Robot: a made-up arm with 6 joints. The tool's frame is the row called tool.
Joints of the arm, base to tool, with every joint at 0 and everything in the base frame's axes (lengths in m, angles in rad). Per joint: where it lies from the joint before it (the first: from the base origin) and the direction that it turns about. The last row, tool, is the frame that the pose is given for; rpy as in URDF.
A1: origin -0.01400 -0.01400 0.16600 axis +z
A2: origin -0.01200 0.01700 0.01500 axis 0.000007 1 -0.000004
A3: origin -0.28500 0.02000 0.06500 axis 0.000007 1 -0.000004
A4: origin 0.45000 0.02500 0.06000 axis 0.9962 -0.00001 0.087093
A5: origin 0.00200 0.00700 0.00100 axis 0.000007 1 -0.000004
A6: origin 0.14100 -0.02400 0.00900 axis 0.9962 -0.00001 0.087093
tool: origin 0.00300 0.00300 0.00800 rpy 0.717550 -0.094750 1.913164
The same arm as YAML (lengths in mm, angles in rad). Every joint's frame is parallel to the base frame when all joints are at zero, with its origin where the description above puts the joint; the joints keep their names.
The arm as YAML. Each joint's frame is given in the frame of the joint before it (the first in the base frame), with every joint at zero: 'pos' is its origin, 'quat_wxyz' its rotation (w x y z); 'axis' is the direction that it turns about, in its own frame. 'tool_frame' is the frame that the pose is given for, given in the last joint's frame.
length_unit: mm
angle_unit: rad
joints:
  - joint: A1
    pos: [-14.0, -14.0, 166.0]
    quat_wxyz: [1.0, 0.0, 0.0, 0.0]
    axis: [0.0, 0.0, 1.0]
  - joint: A2
    pos: [-12.0, 17.0, 15.0]
    quat_wxyz: [1.0, 0.0, 0.0, 0.0]
    axis: [0.0, 1.0, 0.0]
  - joint: A3
    pos: [-285.0, 20.0, 65.0]
    quat_wxyz: [1.0, 0.0, 0.0, 0.0]
    axis: [0.0, 1.0, 0.0]
  - joint: A4
    pos: [450.0, 25.0, 60.0]
    quat_wxyz: [1.0, 0.0, 0.0, 0.0]
    axis: [0.9962, 0.0, 0.0871]
  - joint: A5
    pos: [2.0, 7.0, 1.0]
    quat_wxyz: [1.0, 0.0, 0.0, 0.0]
    axis: [0.0, 1.0, 0.0]
  - joint: A6
    pos: [141.0, -24.0, 9.0]
    quat_wxyz: [1.0, 0.0, 0.0, 0.0]
    axis: [0.9962, 0.0, 0.0871]
tool_frame:
  pos: [3.0, 3.0, 8.0]
  quat_wxyz: [0.525427, 0.238371, 0.261074, 0.773916]

